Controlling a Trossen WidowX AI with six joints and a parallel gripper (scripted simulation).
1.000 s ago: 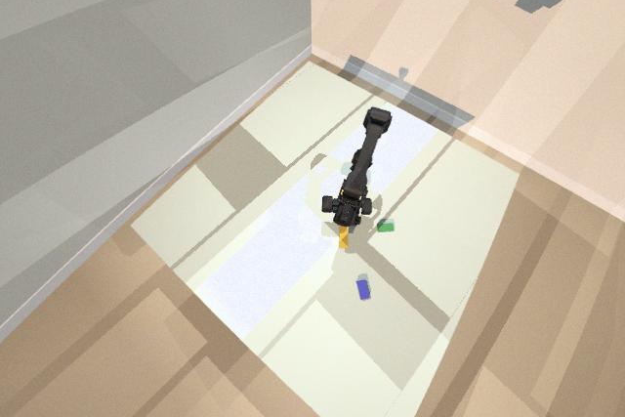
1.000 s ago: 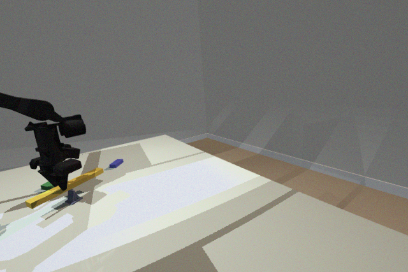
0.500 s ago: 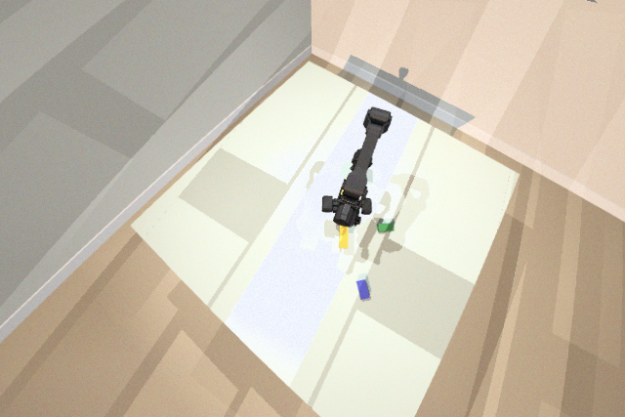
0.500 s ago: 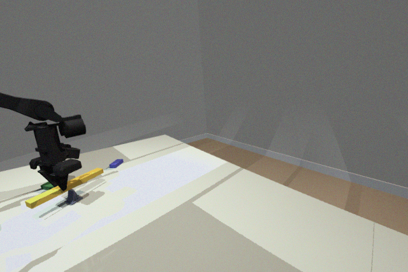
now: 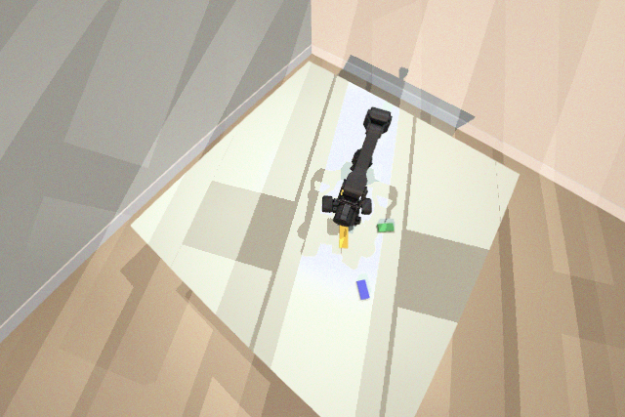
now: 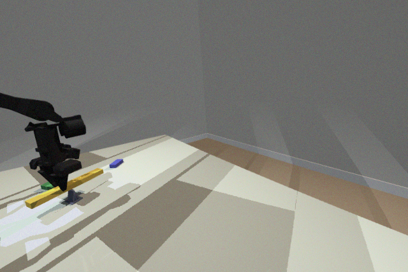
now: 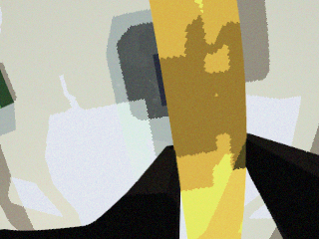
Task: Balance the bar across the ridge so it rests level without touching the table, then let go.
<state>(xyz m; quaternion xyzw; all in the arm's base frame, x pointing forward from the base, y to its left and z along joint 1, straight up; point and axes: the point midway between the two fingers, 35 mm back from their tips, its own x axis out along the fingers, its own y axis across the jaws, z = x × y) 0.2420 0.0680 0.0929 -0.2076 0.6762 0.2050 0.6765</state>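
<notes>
Now: the long yellow bar 20 mm ahead of my gripper tip and 20 mm to the left of it. The rest, counted from my gripper tip: green block (60 mm behind, 180 mm to the left, 50 mm below); blue block (200 mm ahead, 230 mm to the left, 50 mm below).
</notes>
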